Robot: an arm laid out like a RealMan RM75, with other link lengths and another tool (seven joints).
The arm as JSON. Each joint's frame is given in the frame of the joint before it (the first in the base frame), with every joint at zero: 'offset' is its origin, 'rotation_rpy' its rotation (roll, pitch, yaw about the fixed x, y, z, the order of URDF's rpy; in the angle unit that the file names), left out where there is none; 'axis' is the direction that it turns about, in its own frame. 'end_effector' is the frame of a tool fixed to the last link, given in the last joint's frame.
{
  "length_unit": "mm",
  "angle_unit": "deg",
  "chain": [
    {
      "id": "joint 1",
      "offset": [
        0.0,
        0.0,
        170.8
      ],
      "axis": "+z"
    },
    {
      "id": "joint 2",
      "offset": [
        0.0,
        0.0,
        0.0
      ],
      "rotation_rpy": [
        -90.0,
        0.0,
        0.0
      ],
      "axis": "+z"
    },
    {
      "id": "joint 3",
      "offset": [
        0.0,
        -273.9,
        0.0
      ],
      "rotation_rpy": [
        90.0,
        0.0,
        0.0
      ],
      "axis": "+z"
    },
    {
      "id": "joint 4",
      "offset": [
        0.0,
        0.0,
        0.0
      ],
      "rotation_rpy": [
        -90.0,
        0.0,
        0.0
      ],
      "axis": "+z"
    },
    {
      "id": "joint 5",
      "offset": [
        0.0,
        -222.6,
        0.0
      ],
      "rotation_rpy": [
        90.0,
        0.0,
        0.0
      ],
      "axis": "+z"
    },
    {
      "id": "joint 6",
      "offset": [
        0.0,
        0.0,
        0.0
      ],
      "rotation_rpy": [
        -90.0,
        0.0,
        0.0
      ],
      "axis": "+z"
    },
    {
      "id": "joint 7",
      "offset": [
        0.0,
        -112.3,
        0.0
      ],
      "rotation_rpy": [
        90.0,
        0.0,
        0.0
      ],
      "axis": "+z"
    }
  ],
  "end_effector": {
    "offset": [
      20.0,
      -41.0,
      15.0
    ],
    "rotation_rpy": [
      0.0,
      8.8,
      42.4
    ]
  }
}
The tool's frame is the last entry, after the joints.
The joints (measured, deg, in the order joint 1, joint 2, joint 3, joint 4, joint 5, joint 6, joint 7), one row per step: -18.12 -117.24 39.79 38.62 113.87 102.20 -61.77; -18.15 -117.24 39.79 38.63 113.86 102.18 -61.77; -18.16 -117.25 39.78 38.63 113.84 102.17 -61.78; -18.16 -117.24 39.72 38.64 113.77 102.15 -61.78; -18.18 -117.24 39.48 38.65 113.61 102.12 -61.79; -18.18 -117.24 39.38 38.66 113.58 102.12 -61.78; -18.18 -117.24 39.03 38.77 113.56 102.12 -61.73; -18.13 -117.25 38.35 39.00 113.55 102.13 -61.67; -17.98 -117.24 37.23 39.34 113.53 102.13 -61.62; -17.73 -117.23 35.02 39.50 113.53 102.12 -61.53; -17.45 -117.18 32.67 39.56 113.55 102.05 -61.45; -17.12 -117.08 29.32 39.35 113.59 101.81 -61.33; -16.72 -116.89 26.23 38.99 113.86 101.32 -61.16; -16.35 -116.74 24.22 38.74 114.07 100.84 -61.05; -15.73 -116.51 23.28 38.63 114.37 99.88 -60.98; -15.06 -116.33 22.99 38.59 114.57 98.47 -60.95; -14.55 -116.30 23.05 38.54 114.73 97.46 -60.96
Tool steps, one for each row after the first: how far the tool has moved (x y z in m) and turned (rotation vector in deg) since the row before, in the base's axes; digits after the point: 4 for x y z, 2 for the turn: 0.0001 0.0002 0.0001 0.02 0.01 -0.03; 0.0001 0.0001 0.0000 0.02 -0.02 0.01; -0.0001 0.0002 0.0004 0.12 -0.03 0.03; -0.0001 0.0004 0.0010 0.34 -0.15 0.10; -0.0001 0.0001 0.0004 0.12 -0.04 0.03; -0.0003 0.0003 0.0014 0.39 -0.02 0.05; -0.0008 0.0002 0.0026 0.72 -0.04 0.18; -0.0020 -0.0001 0.0044 1.16 -0.07 0.43; -0.0044 -0.0011 0.0069 2.00 -0.45 1.11; -0.0053 -0.0017 0.0072 2.10 -0.46 1.30; -0.0079 -0.0028 0.0094 2.93 -0.73 2.01; -0.0090 -0.0038 0.0084 2.62 -0.39 2.18; -0.0068 -0.0033 0.0055 1.75 -0.13 1.65; -0.0074 -0.0038 0.0037 1.04 0.62 1.74; -0.0072 -0.0033 0.0023 0.76 0.98 1.80; -0.0047 -0.0026 0.0000 0.25 0.64 1.23
